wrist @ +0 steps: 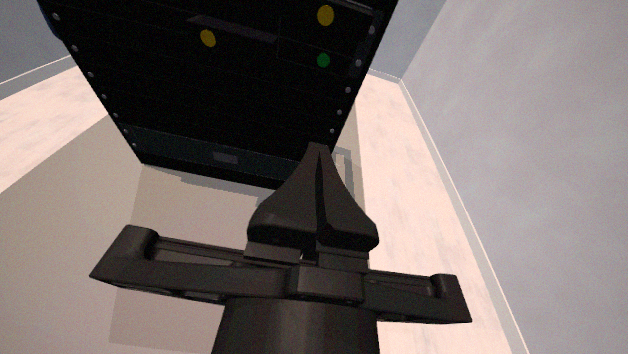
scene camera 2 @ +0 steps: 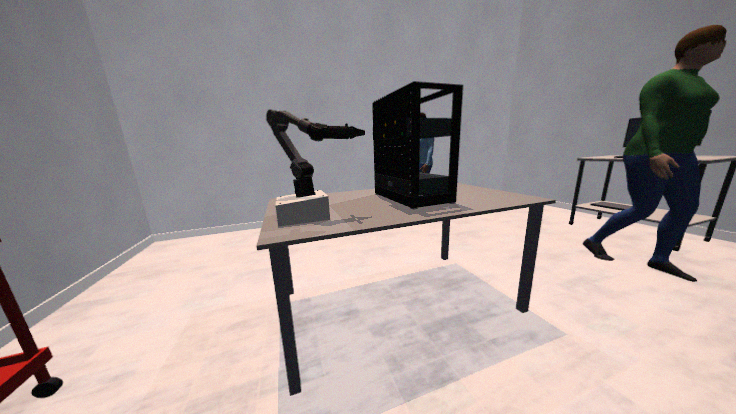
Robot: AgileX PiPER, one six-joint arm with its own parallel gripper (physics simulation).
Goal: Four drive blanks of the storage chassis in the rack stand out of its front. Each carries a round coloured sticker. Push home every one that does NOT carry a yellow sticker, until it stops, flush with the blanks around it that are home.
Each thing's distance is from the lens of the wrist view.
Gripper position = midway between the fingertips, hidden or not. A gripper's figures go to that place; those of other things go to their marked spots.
my gripper (wrist: 315, 154): 13 cm
black rack (wrist: 234, 97): 40 cm
